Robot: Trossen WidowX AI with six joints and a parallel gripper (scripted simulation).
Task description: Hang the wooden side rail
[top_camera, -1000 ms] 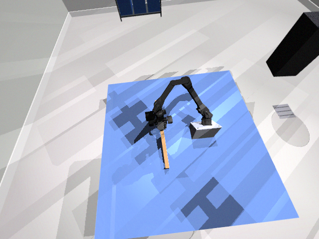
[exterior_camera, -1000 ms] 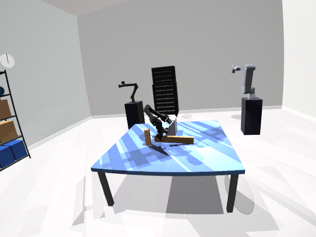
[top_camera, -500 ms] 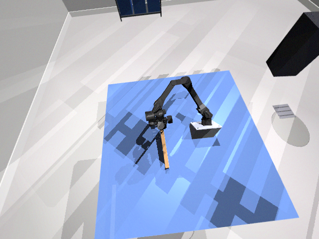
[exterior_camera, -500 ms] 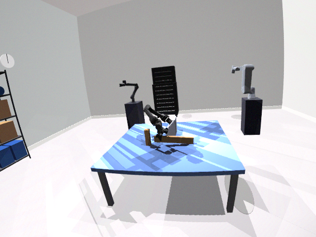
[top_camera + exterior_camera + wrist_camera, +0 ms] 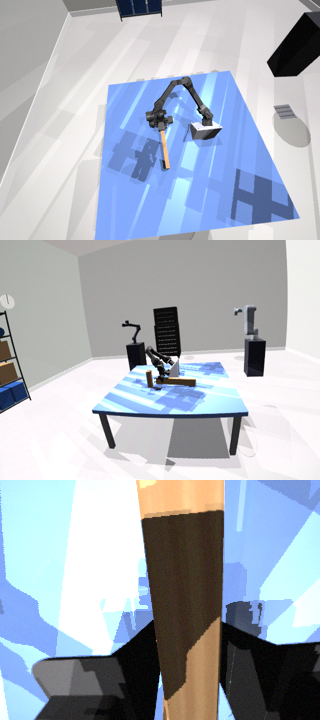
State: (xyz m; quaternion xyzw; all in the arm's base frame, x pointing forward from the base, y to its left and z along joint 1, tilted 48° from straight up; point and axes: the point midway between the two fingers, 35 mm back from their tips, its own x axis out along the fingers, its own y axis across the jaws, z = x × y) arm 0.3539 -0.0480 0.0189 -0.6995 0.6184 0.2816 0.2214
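Right now the headboard post is 1 cm ahead of my gripper tip, 14 cm to the right of it and 4 cm above it.
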